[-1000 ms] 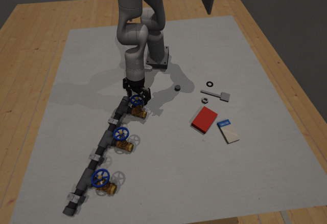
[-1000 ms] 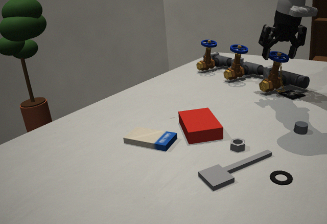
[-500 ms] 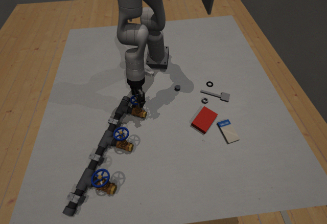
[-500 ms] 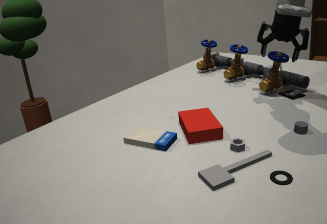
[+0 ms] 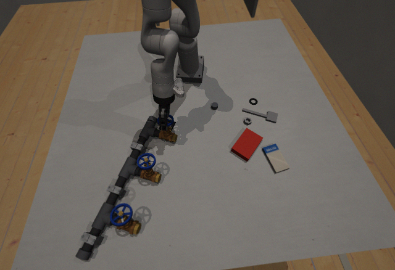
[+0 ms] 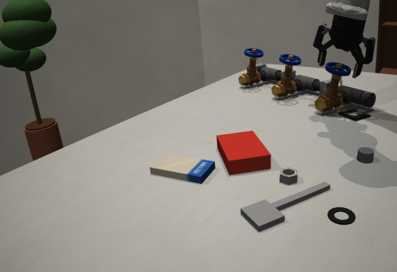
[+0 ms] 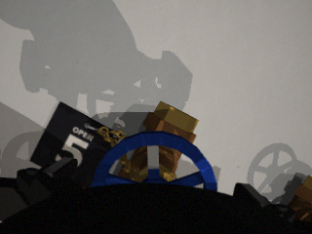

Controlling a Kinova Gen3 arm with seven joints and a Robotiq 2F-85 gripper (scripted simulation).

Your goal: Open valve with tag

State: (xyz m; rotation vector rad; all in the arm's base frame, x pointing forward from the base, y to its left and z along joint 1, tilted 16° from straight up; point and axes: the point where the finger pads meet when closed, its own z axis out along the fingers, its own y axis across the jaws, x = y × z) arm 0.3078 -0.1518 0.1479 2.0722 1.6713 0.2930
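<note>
Right now my hand is 4 cm past the black tag and 12 cm above it. Also, from my hand: red block (13 cm ahead, 31 cm to the left, 11 cm below); small grey cylinder (10 cm behind, 23 cm to the left, 11 cm below); grey paddle-shaped tool (44 cm to the left, 12 cm below).
</note>
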